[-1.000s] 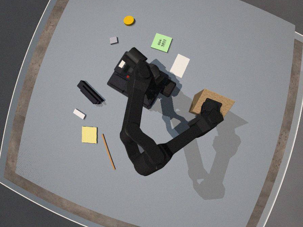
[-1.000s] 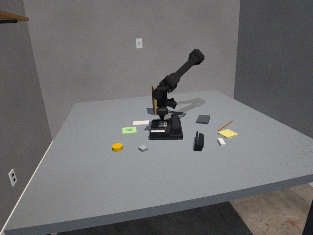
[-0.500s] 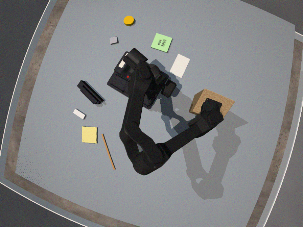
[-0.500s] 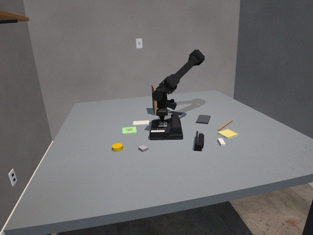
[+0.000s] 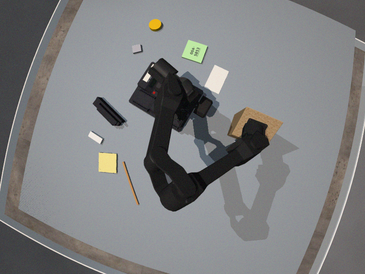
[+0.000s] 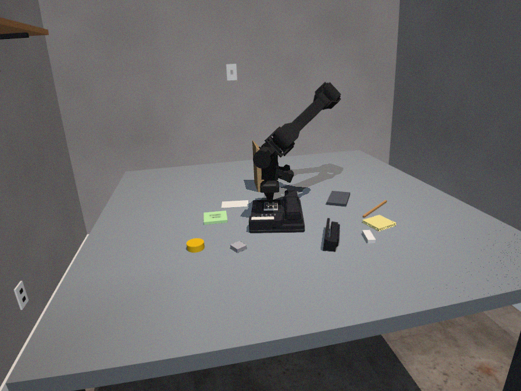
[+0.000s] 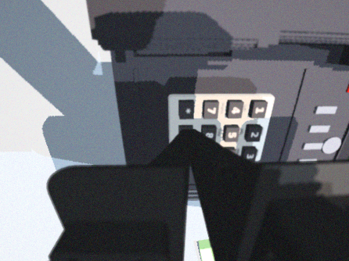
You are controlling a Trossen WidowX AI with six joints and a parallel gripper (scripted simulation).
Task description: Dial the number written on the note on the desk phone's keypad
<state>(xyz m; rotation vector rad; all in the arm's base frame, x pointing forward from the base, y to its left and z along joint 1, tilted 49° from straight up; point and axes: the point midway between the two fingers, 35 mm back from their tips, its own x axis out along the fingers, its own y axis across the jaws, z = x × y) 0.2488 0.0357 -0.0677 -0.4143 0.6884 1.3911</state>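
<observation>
The black desk phone lies 70 mm ahead of my hand, 40 mm below it and 10 mm to the left of it. Round my hand: white card 120 mm to the right, 90 mm behind, 60 mm below; handset 70 mm ahead, 60 mm to the left, 20 mm below; grey plate 270 mm to the left, 60 mm below, 30 mm behind.
</observation>
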